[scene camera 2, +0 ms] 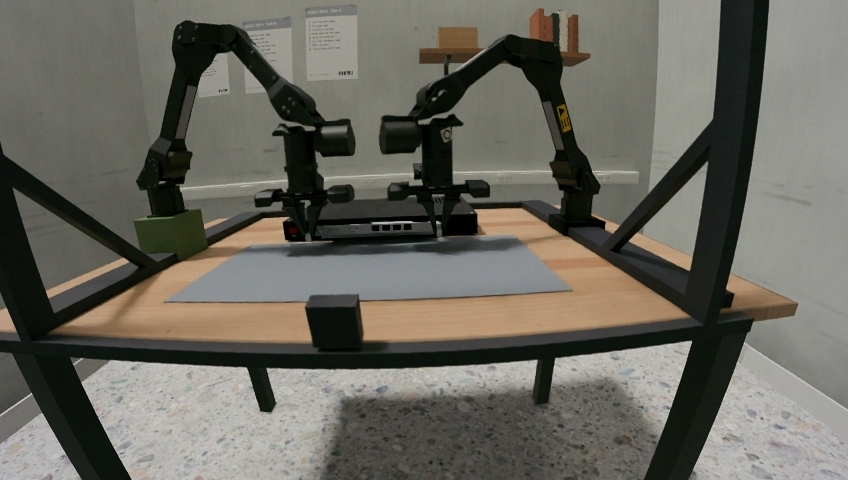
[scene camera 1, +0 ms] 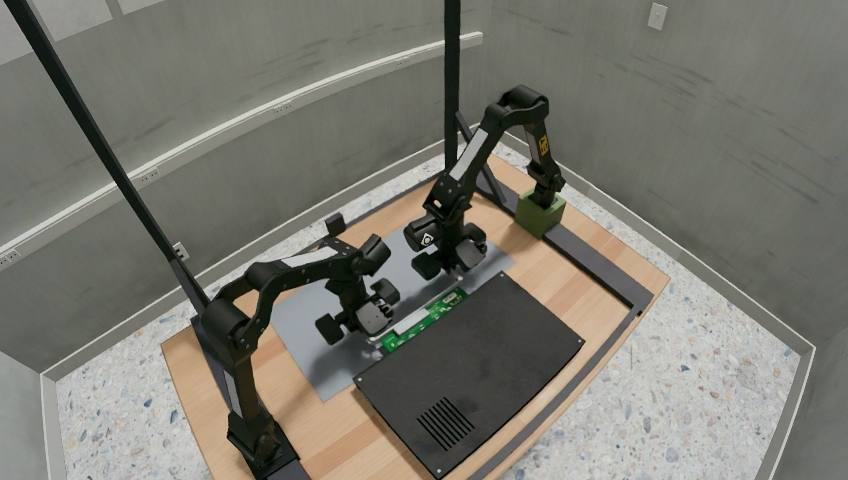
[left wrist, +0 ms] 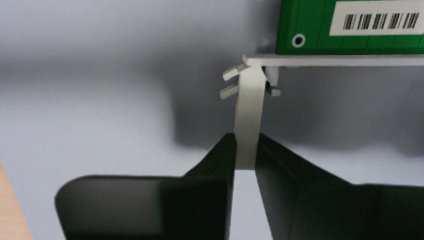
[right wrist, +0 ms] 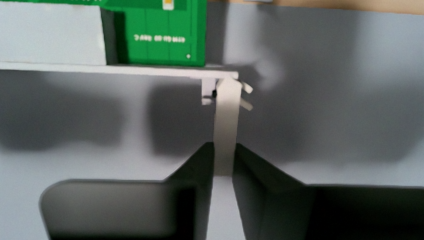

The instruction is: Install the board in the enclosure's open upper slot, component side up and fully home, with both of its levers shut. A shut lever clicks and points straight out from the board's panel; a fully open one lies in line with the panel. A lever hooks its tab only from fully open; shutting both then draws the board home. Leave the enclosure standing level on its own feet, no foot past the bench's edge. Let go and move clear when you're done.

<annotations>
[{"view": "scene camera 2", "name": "left gripper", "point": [309,238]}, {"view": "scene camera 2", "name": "right gripper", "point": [439,234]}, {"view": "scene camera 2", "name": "black enclosure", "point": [357,210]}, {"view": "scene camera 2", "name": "green board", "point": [380,225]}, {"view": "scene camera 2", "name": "green block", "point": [175,234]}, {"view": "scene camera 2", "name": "grey mat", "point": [501,265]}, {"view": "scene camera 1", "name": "left gripper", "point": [449,272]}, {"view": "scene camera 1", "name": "right gripper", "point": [364,330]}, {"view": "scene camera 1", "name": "black enclosure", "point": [447,390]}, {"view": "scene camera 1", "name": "green block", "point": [540,220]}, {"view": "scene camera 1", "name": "grey mat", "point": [330,369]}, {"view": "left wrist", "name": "left gripper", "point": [243,141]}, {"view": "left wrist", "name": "grey mat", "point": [94,94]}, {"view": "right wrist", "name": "right gripper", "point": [222,150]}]
</annotations>
